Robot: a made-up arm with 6 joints.
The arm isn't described. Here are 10 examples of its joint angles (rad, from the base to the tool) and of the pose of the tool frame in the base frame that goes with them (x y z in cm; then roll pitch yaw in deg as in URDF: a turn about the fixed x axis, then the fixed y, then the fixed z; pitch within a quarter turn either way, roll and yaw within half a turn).
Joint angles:
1: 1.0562 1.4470 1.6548 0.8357 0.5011 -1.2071
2: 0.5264 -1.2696 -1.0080 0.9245 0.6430 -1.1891
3: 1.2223 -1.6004 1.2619 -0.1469 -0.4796 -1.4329
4: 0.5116 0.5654 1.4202 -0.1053 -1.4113 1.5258
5: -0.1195 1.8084 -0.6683 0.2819 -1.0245 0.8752
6: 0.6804 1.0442 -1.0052 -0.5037 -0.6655 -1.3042
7: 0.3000 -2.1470 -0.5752 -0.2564 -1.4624 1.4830
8: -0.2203 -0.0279 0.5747 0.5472 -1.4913 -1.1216
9: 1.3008 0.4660 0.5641 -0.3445 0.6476 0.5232
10: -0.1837 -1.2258 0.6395 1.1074 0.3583 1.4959
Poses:
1: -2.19 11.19 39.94 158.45 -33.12 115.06
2: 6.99 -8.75 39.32 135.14 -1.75 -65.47
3: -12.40 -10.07 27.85 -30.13 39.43 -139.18
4: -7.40 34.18 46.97 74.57 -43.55 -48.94
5: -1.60 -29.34 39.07 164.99 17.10 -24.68
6: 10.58 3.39 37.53 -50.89 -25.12 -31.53
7: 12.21 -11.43 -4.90 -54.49 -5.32 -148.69
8: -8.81 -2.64 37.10 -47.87 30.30 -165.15
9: -10.67 -2.12 62.26 82.47 23.70 141.61
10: -0.01 -8.28 -7.89 -99.42 -24.43 141.99
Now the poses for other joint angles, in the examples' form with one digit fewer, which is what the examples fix.
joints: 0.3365 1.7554 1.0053 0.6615 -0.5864 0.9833
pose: 4.4 10.4 59.4 80.9 10.4 20.0
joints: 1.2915 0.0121 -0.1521 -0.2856 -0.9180 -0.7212
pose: 2.6 -8.4 37.1 -22.2 -35.8 -79.5
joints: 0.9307 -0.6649 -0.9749 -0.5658 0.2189 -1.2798
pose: -1.7 -10.1 34.7 94.6 -8.8 -109.4
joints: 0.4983 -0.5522 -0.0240 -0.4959 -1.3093 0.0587
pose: -16.5 -8.9 23.8 -56.1 -34.5 -146.4
